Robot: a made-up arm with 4 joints.
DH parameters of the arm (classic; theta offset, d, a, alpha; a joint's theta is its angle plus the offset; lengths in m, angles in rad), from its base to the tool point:
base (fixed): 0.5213 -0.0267 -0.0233 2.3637
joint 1: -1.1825 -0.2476 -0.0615 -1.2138
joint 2: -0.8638 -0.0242 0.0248 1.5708
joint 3: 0 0.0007 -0.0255 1.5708
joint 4: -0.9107 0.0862 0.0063 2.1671
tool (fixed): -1.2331 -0.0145 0 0
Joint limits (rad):
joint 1: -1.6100..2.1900
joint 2: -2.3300..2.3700
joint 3: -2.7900..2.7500
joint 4: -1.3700..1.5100
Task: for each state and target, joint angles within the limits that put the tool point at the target. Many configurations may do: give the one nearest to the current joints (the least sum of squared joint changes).
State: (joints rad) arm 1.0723 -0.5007 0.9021 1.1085
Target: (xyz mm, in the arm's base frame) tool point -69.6 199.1 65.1
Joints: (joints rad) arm 1.7088 0.2313 1.1238 1.0507
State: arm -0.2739 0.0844 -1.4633 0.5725
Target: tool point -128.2 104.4 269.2
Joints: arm -0.3894 -0.2837 -1.0315 0.6407
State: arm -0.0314 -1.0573 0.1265 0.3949
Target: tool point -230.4 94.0 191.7
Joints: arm 0.0982 -1.2984 -0.0518 0.8000
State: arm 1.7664 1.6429 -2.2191 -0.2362
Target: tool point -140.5 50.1 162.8
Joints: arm 1.1951 1.6757 -2.5624 -0.2120
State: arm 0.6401 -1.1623 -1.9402 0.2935
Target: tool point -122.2 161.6 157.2
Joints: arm 0.5594 -2.0752 -1.4784 0.1008
